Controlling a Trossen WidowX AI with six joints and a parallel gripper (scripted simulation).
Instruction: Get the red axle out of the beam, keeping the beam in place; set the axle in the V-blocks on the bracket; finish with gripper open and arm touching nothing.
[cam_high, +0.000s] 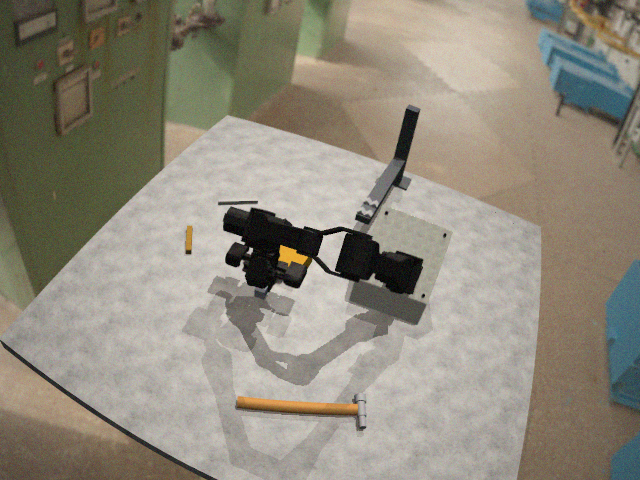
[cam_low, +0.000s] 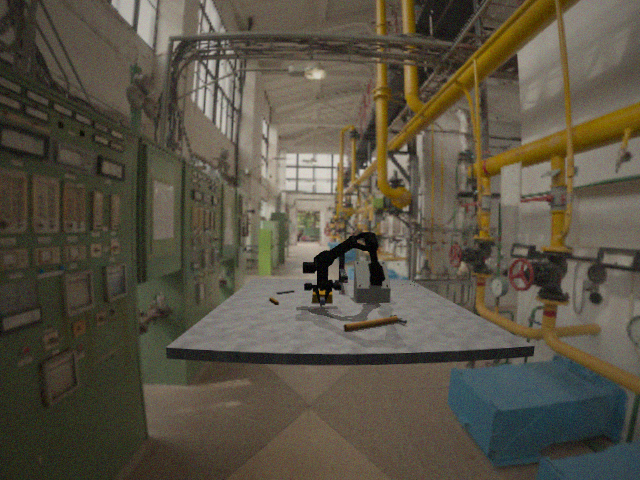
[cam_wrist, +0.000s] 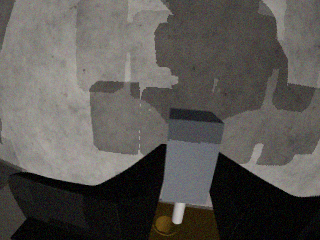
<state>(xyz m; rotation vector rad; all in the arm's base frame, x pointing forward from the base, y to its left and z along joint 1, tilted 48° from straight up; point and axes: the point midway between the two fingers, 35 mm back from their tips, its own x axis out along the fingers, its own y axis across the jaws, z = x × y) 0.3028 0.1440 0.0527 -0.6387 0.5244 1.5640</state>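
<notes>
My gripper tip is now 13 cm to the left of the beam. Round my gripper tip: short orange stick: 27 cm ahead, 7 cm to the right, 2 cm below; then block: 2 cm to the right, 1 cm above.
</notes>
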